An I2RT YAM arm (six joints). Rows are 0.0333 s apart.
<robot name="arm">
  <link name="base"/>
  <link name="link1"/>
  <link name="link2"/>
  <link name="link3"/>
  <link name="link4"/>
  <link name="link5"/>
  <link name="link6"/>
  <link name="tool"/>
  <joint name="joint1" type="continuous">
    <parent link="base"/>
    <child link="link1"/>
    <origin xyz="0 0 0.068" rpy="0 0 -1.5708"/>
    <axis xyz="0 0 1"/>
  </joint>
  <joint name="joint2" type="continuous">
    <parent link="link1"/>
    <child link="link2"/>
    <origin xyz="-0.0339 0.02 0.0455" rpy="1.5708 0 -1.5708"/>
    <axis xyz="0 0 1"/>
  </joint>
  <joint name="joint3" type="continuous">
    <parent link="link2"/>
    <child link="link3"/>
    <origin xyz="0.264 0 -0.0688" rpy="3.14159 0 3.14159"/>
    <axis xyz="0 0 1"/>
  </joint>
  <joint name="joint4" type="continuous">
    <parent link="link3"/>
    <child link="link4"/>
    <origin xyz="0.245 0.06 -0.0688" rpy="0 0 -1.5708"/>
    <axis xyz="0 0 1"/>
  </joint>
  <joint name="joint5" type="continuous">
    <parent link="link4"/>
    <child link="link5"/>
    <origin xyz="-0.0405 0.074 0.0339" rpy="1.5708 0 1.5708"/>
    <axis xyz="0 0 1"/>
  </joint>
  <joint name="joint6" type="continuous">
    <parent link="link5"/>
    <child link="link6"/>
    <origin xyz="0.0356 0 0.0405" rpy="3.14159 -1.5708 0"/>
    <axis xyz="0 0 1"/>
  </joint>
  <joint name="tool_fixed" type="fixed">
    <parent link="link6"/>
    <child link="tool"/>
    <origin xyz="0 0 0" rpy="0 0 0"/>
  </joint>
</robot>
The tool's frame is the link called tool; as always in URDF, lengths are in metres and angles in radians. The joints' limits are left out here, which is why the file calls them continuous.
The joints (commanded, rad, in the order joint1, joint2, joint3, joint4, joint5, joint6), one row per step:
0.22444, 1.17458, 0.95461, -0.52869, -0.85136, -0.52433
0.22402, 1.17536, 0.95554, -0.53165, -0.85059, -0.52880
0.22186, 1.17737, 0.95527, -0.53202, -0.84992, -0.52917
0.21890, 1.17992, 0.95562, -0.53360, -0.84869, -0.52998
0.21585, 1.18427, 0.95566, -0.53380, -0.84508, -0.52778
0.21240, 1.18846, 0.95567, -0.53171, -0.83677, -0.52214
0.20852, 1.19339, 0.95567, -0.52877, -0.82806, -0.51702
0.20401, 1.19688, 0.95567, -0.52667, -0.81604, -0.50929
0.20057, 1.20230, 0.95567, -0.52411, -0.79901, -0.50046
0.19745, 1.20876, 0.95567, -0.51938, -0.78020, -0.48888
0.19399, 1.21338, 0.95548, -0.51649, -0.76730, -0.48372
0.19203, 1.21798, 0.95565, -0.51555, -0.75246, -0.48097
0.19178, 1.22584, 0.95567, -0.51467, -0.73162, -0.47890
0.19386, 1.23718, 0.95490, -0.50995, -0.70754, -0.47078
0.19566, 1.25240, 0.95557, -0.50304, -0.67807, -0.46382
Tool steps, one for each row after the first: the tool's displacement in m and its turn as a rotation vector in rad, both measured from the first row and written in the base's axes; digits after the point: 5 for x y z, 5 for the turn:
0.00005, -0.00011, -0.00010, -0.00249, -0.00113, 0.00103
0.00056, -0.00055, -0.00067, -0.00364, 0.00104, -0.00145
0.00119, -0.00117, -0.00126, -0.00553, 0.00387, -0.00494
0.00227, -0.00178, -0.00229, -0.00826, 0.00959, -0.01160
0.00361, -0.00255, -0.00323, -0.01253, 0.01512, -0.02365
0.00517, -0.00340, -0.00429, -0.01717, 0.02005, -0.03620
0.00654, -0.00455, -0.00515, -0.02302, 0.02606, -0.05302
0.00830, -0.00548, -0.00651, -0.03212, 0.03360, -0.07298
0.01039, -0.00633, -0.00798, -0.04115, 0.04194, -0.09528
0.01190, -0.00725, -0.00913, -0.04835, 0.04609, -0.11062
0.01323, -0.00789, -0.01033, -0.05806, 0.04945, -0.12471
0.01508, -0.00815, -0.01244, -0.07294, 0.05460, -0.14104
0.01759, -0.00777, -0.01542, -0.08810, 0.06430, -0.16031
0.02109, -0.00743, -0.01882, -0.10736, 0.07226, -0.18320

